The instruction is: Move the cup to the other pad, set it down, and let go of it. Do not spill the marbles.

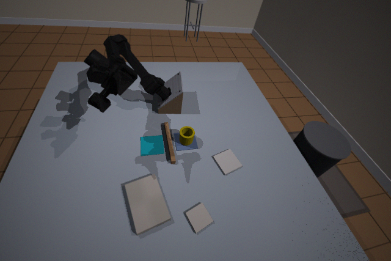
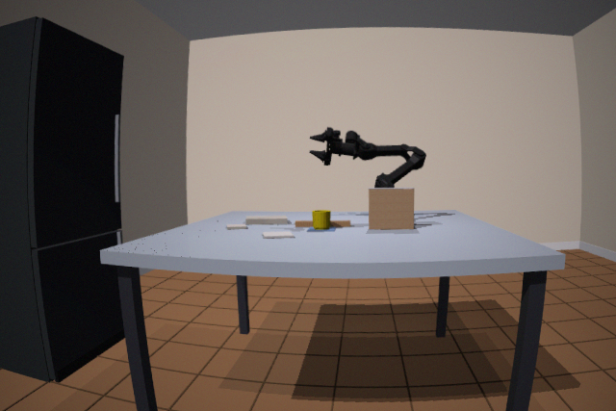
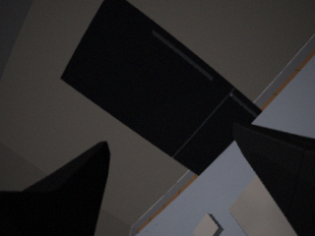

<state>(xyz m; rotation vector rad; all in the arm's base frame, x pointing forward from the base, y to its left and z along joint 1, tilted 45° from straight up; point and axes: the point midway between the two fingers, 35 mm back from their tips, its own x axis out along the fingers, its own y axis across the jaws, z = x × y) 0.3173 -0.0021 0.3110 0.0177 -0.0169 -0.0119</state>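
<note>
My gripper tip is 7 cm past the yellow cup, 28 cm to the right of it and 31 cm above it. Also, from my gripper tip: grey slab: 19 cm ahead, 7 cm to the left, 34 cm below; teal pad: 7 cm behind, 12 cm to the left, 36 cm below; wooden bar: 7 cm behind, 20 cm to the left, 35 cm below.
</note>
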